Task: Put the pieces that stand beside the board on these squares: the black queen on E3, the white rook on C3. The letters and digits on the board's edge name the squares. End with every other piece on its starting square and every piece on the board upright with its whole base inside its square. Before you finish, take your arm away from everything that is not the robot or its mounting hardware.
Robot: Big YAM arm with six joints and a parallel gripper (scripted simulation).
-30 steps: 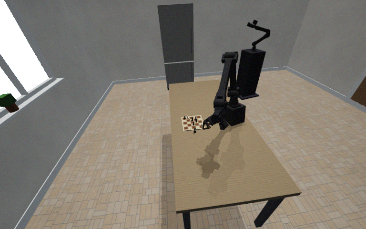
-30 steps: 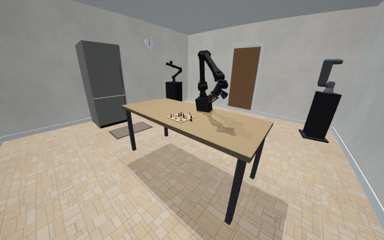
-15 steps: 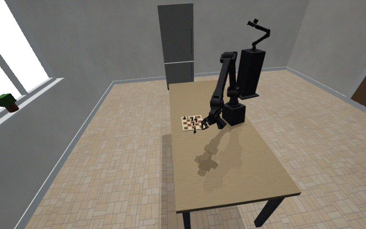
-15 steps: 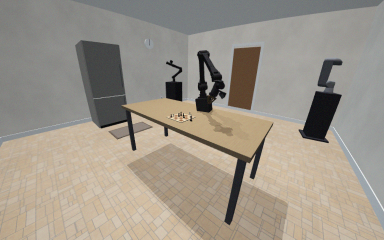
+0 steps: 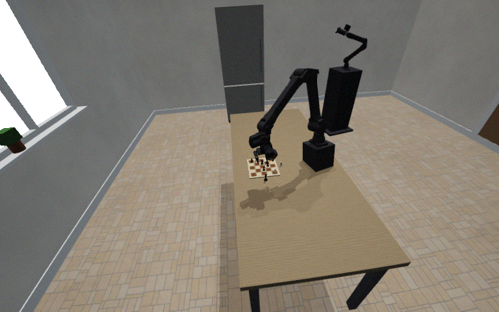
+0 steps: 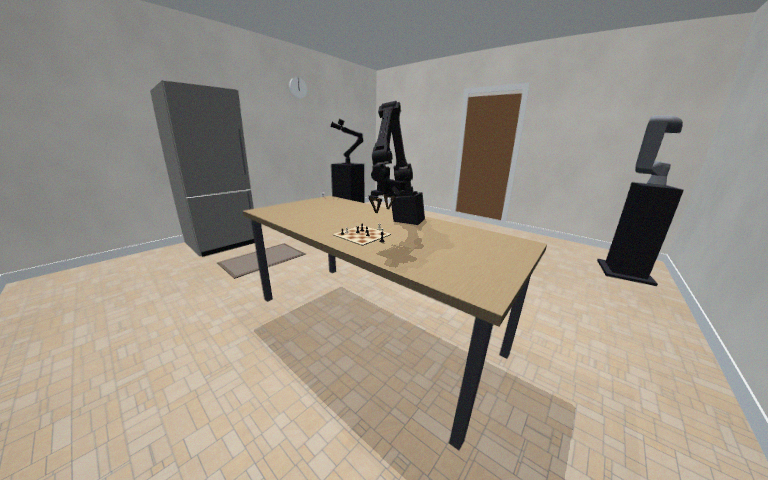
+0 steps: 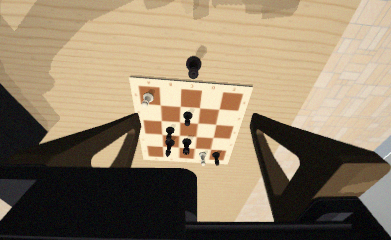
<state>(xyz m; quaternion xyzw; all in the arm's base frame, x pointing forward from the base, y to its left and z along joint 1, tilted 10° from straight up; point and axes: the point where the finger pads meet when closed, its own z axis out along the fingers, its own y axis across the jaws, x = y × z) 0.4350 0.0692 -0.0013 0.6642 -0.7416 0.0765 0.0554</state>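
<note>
Right now my hand is 14 cm above the black queen. Round my hand: chessboard (16 cm below, 14 cm to the right, 3 cm behind).
</note>
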